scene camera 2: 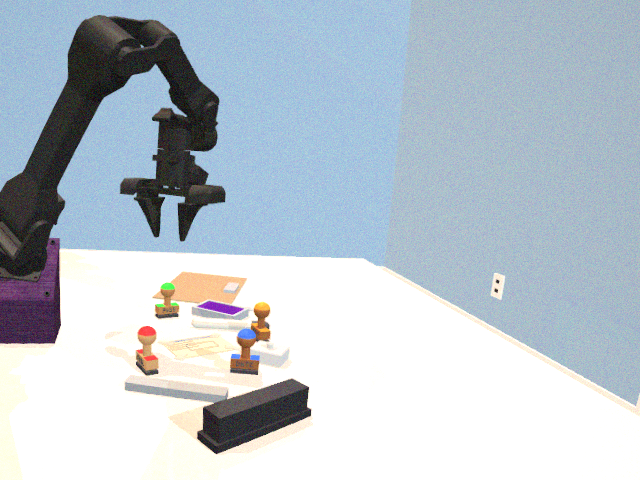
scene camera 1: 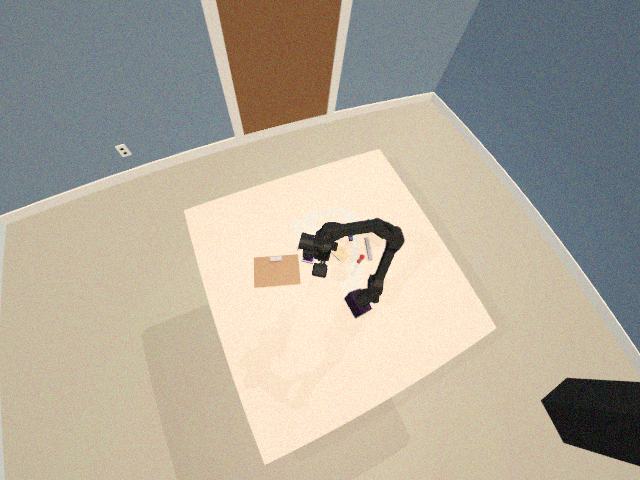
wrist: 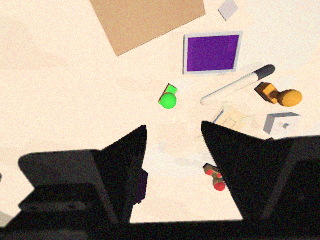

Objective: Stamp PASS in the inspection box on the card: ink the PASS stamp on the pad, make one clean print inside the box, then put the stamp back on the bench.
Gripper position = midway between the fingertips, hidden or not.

Note:
In view: my gripper [scene camera 2: 169, 239], a red-knobbed stamp [scene camera 2: 147, 362], a brown board [scene camera 2: 191, 287], an orange-knobbed stamp [wrist: 290, 97], a blue-knobbed stamp [scene camera 2: 244, 363], a black block [scene camera 2: 229, 423], a grey bar [scene camera 2: 175, 389], a purple ink pad [wrist: 216, 52] and a pale card [scene camera 2: 189, 347].
The brown board shows as well in scene camera 1 [scene camera 1: 283, 270]. My gripper shows as well in the wrist view [wrist: 173, 127]. The wrist view misses the black block, which is hidden by my gripper.

